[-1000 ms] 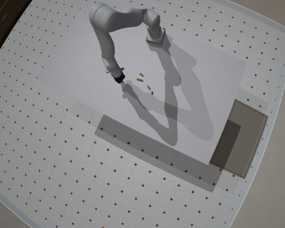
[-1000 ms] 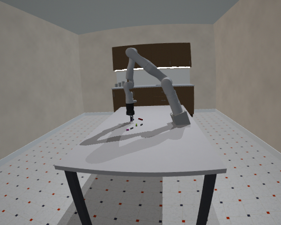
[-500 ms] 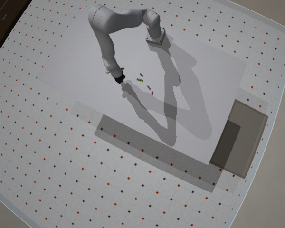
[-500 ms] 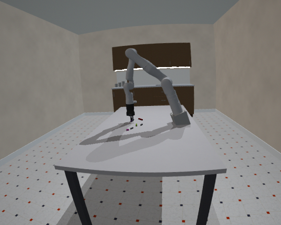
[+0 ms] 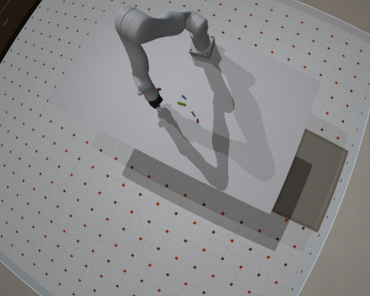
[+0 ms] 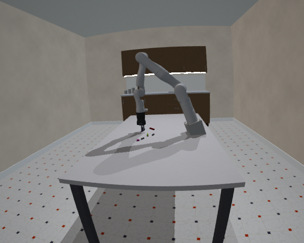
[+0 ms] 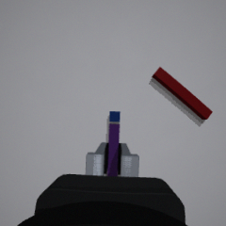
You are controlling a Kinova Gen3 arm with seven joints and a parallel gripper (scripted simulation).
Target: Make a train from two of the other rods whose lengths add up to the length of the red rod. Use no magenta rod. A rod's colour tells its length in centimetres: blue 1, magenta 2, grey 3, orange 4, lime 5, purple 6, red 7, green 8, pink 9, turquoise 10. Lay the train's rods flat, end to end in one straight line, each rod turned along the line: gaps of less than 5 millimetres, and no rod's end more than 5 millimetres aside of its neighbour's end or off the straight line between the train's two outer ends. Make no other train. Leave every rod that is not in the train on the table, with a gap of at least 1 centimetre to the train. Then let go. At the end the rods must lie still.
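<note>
Now: hand 1 cm above the purple rod. The rest, counted from my hand: lime rod 13 cm to the left, 9 cm behind, 1 cm below; then blue rod 4 cm to the right, 1 cm below; then red rod 7 cm behind, 6 cm to the right, 1 cm below.
</note>
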